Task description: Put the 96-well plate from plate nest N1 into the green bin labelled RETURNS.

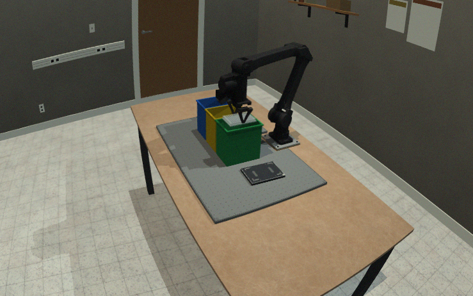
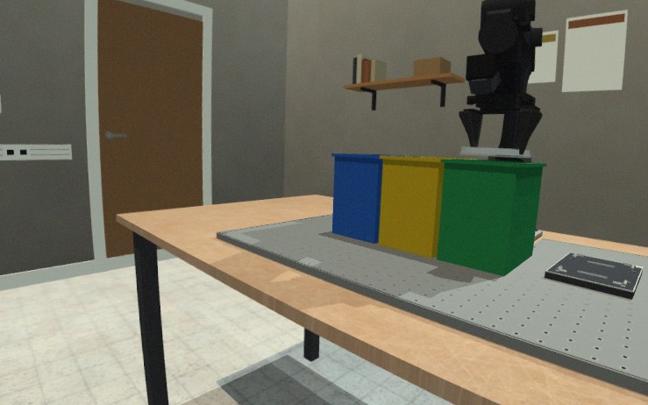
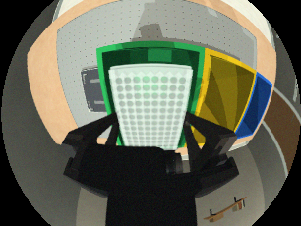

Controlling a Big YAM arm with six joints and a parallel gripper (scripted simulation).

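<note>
Now: the 96-well plate 10 mm below my hand. Round my hand: plate nest (30 mm behind, 180 mm to the left, 200 mm below); green bin (110 mm below); yellow bin (130 mm to the right, 110 mm below).
</note>
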